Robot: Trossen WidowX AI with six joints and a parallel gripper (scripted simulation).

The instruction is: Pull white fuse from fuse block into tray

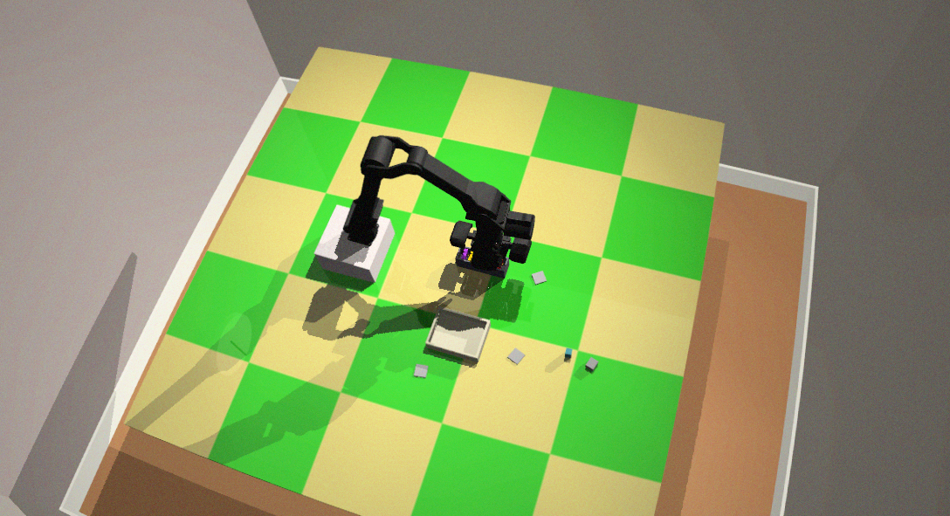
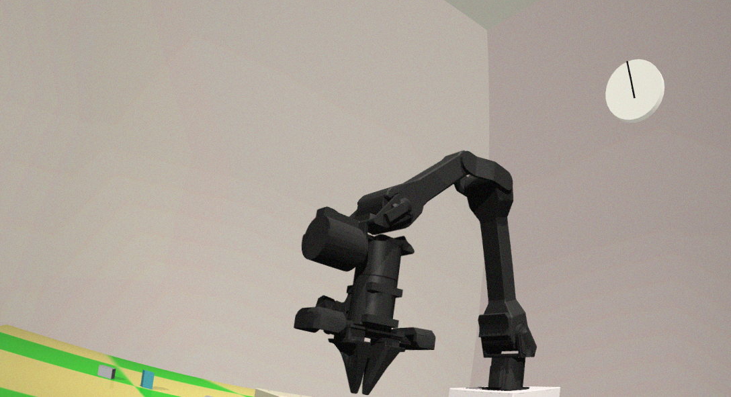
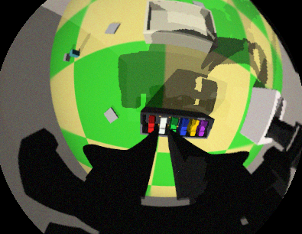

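My gripper tip is now 30 mm above the white fuse. Round my gripper tip: teal block (240 mm ahead, 180 mm to the right, 50 mm below); cream tray (30 mm behind, 200 mm to the right, 50 mm below); grey cube (300 mm ahead, 190 mm to the right, 50 mm below).
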